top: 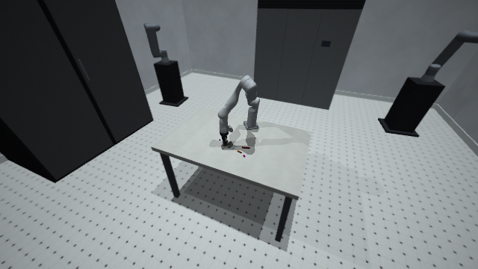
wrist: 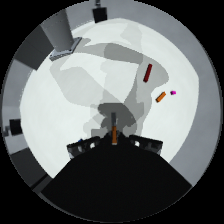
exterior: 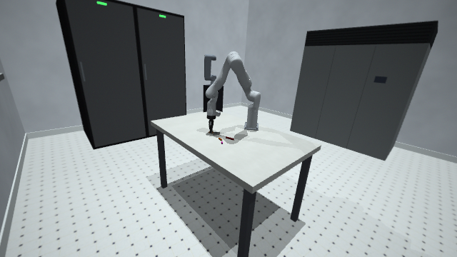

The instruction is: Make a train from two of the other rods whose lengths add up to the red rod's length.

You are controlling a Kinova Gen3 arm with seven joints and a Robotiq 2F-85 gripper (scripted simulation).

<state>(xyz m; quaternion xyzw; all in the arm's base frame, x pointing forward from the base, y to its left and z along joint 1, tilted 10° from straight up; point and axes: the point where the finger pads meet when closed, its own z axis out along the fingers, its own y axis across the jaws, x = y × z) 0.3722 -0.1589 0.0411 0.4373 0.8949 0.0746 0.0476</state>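
My gripper is now 3 cm to the right of the grey rod, 2 cm past it and 1 cm above it. From my hand the other things lie so: magenta rod (21 cm to the left, 9 cm ahead, 1 cm below); red rod (19 cm to the left, 2 cm behind, 1 cm below); tiny blue rod (7 cm to the right, 6 cm behind, 1 cm below).
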